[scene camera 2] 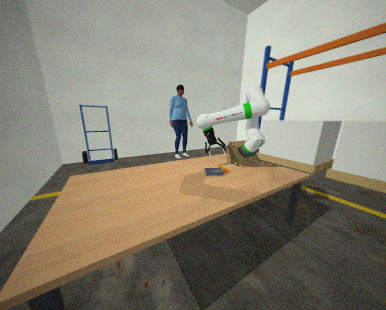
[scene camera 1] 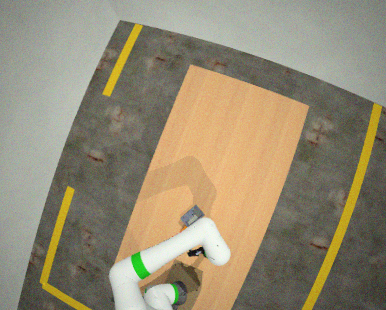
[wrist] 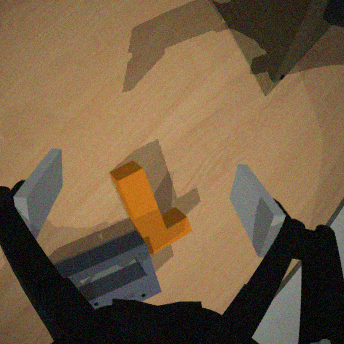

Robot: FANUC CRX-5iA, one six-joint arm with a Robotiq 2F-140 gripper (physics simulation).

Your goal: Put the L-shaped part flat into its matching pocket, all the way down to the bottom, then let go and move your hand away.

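Frame: origin at the arm's base, x ahead, y left, z up, level; millimetres.
Seen in the pictures: gripper, fingertip midpoint: (scene camera 2: 218, 156) (scene camera 1: 199, 245) (wrist: 148, 174); arm's base at its link origin: (scene camera 2: 244, 151) (scene camera 1: 179, 292).
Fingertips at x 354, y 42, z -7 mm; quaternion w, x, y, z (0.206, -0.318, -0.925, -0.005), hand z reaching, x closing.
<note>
Pixels of each thing's top centre, then the offset from my fingertips to it. Level surfaces: height alone.
- orange L-shaped part at its top centre: (wrist: 158, 208) (scene camera 1: 188, 234) (scene camera 2: 223, 167) dx +2, dy +90, dz -82 mm
- grey-blue block at its top centre: (wrist: 103, 292) (scene camera 1: 192, 217) (scene camera 2: 214, 169) dx +120, dy +128, dz -75 mm
- wooden table at its surface level: dz -112 mm
The orange L-shaped part (scene camera 1: 183, 229) (scene camera 2: 223, 169) (wrist: 138, 200) lies outside the pocket, beside the grey-blue block (scene camera 1: 187, 215) (scene camera 2: 214, 172) (wrist: 151, 280). In the wrist view its corner end overlaps the block's edge; whether it rests on that edge I cannot tell. The block's recessed pocket shows at the lower left of the wrist view, partly hidden by my gripper's body. My gripper (scene camera 1: 197, 252) (scene camera 2: 217, 152) (wrist: 148, 174) is wide open and empty. It is above the table, with the part between its two fingers in the wrist view but well below them.
The wooden table (scene camera 1: 225, 130) (scene camera 2: 125, 200) carries the block and the part. A brown box-like stand (scene camera 1: 181, 272) (scene camera 2: 234, 154) (wrist: 265, 30) is at the arm's base. Behind the table are a person (scene camera 2: 179, 115), a blue hand truck (scene camera 2: 97, 131) and a rack post (scene camera 2: 265, 75).
</note>
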